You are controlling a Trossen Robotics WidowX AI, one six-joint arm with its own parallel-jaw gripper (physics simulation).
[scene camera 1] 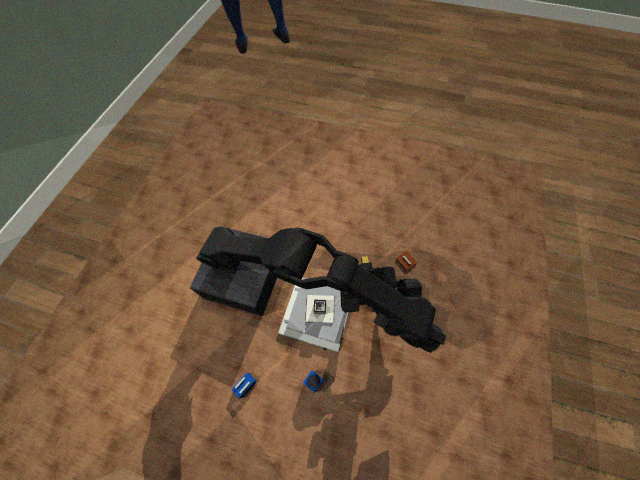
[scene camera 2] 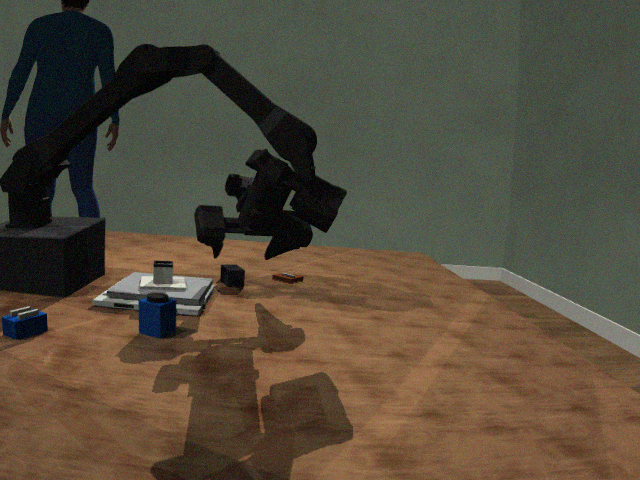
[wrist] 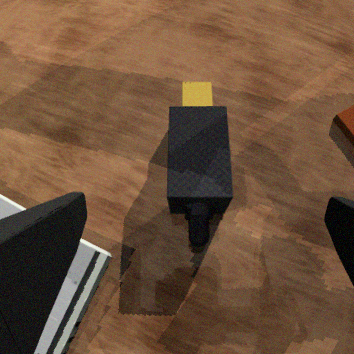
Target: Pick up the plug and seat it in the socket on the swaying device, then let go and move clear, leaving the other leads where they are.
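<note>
The plug is a black block with a yellow tip and a short black stub at its other end. It lies on the table beside the device. In scene camera 1 its yellow tip shows past the arm, which hides the body. My gripper is open and empty above the plug, with its fingers wide apart on either side of it in the wrist view. The square socket stands upright on the grey and white device, whose edge shows at lower left in the wrist view.
An orange block lies right of the plug. A blue block with two pale bars and a blue block with a round black top stand nearer scene camera 2. A person stands behind.
</note>
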